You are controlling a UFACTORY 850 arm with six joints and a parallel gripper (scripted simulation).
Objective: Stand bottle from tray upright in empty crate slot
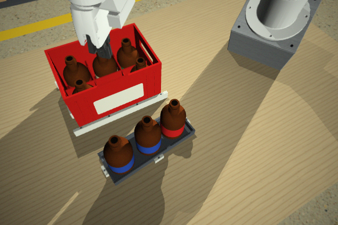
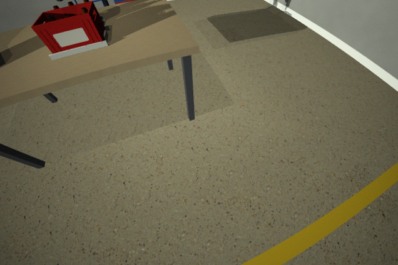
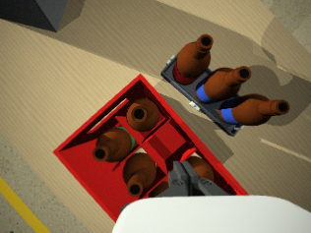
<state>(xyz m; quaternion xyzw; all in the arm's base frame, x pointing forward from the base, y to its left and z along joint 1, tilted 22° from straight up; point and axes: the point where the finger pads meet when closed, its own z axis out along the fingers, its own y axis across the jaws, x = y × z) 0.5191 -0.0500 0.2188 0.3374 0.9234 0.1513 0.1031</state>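
My gripper is now 5 cm short of the blue-banded bottle, 21 cm to the right of it and 15 cm above it. Also, from my hand: grey tray 4 cm behind, 19 cm to the left, 23 cm below; red crate 4 cm to the right, 15 cm below.
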